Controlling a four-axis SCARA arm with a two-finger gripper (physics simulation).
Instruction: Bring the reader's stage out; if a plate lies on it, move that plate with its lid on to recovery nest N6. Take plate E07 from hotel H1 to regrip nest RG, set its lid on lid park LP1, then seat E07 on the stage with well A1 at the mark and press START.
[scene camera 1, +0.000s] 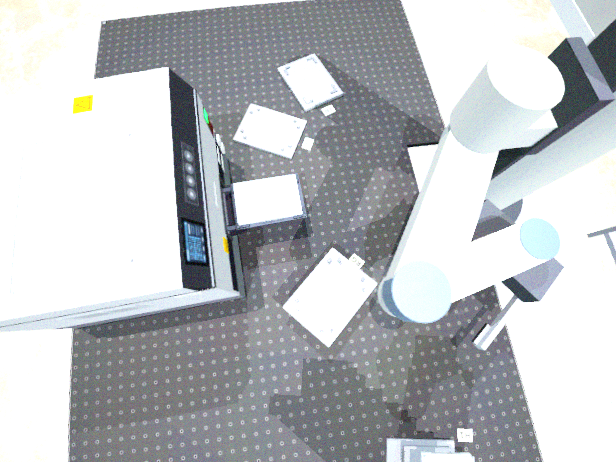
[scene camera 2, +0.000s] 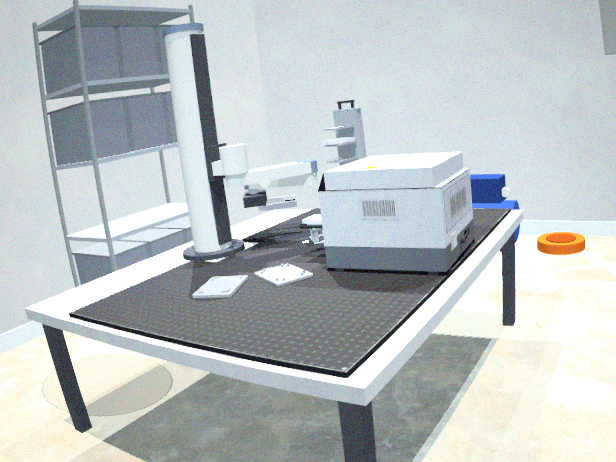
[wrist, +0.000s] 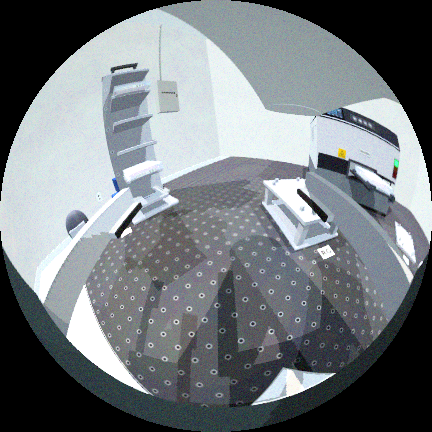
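Seen in the pictures: gripper, fingertip midpoint: (scene camera 2: 296, 200) (wrist: 216, 185); arm's base, origin of the base link: (scene camera 2: 214, 251).
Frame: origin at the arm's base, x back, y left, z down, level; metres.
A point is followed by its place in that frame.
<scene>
The reader's stage (scene camera 1: 306, 217) {y 0.054, x -0.453, z -0.124 m} is out and bears a white plate (scene camera 1: 268, 200) {y 0.014, x -0.524, z -0.142 m} (wrist: 372, 181) {y 0.043, x -0.460, z -0.135 m}; its lid cannot be told apart. Regrip nest RG (scene camera 1: 330, 297) {y 0.215, x -0.425, z -0.073 m} (wrist: 287, 192) {y 0.244, x -0.406, z -0.073 m} holds no plate. The hotel (scene camera 2: 358, 127) {y 0.619, x -0.368, z -0.396 m} (wrist: 107, 95) {y 0.641, x -0.252, z -0.393 m}, tagged H1 in scene camera 1, holds a plate (wrist: 131, 89) {y 0.519, x -0.280, z -0.339 m} high up and another plate (wrist: 143, 171) {y 0.508, x -0.273, z -0.132 m} low down; their names are unreadable. My gripper (wrist: 216, 185) {y 0.278, x -0.230, z -0.144 m} (scene camera 2: 281, 202) is open and empty, above the mat between the hotel and RG. In the wrist view its right finger overlaps RG. The START button's label is unreadable; a green button (scene camera 1: 206, 116) {y -0.143, x -0.619, z -0.213 m} (wrist: 396, 163) shows on the reader.
The reader (scene camera 1: 100, 200) {y 0.056, x -0.739, z -0.316 m} (scene camera 2: 395, 215) {y -0.151, x -0.860, z -0.185 m} stands beside RG. Two low nests (scene camera 1: 270, 130) {y -0.232, x -0.506, z -0.023 m} (scene camera 1: 310, 81) {y -0.377, x -0.378, z -0.025 m} (scene camera 2: 283, 274) {y -0.246, x -0.516, z -0.023 m} (scene camera 2: 220, 286) {y -0.394, x -0.389, z -0.025 m} lie past the stage; their tags are unreadable. The arm's column (scene camera 2: 187, 140) {y -0.072, x -0.022, z -0.452 m} stands at the mat's edge. The arm (scene camera 1: 440, 200) {y 0.114, x -0.273, z -0.305 m} reaches over the mat.
</scene>
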